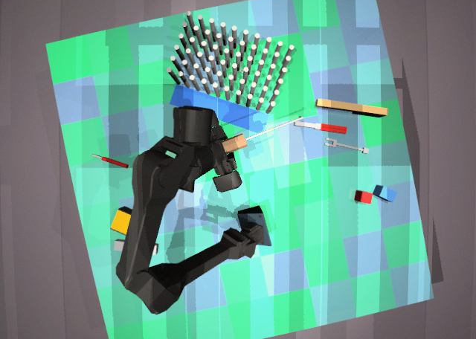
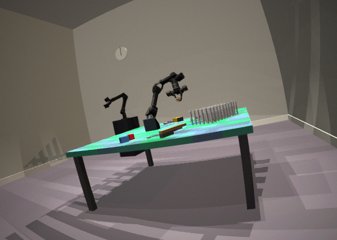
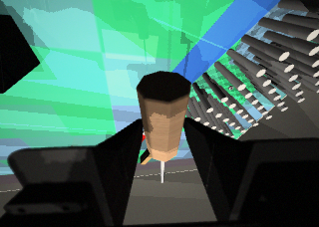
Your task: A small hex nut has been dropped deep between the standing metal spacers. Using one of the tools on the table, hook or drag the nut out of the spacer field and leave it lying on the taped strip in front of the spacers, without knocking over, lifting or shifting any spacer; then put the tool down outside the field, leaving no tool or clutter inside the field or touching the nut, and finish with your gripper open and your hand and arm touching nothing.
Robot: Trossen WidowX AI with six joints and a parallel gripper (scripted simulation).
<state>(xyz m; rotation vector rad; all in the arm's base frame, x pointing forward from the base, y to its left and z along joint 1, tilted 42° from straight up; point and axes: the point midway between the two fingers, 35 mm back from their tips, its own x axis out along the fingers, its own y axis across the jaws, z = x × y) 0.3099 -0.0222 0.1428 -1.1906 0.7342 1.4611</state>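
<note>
Right now my gripper tip is 22 cm above the blue taped strip, 16 cm short of it and 3 cm to the right of it. From my gripper tip the other things lie so: grey fork tool 44 cm to the right, 22 cm below, 2 cm behind; then hex nut 29 cm ahead, 22 cm below, 6 cm to the right; then wire hook tool 10 cm to the right, 3 cm ahead.
</note>
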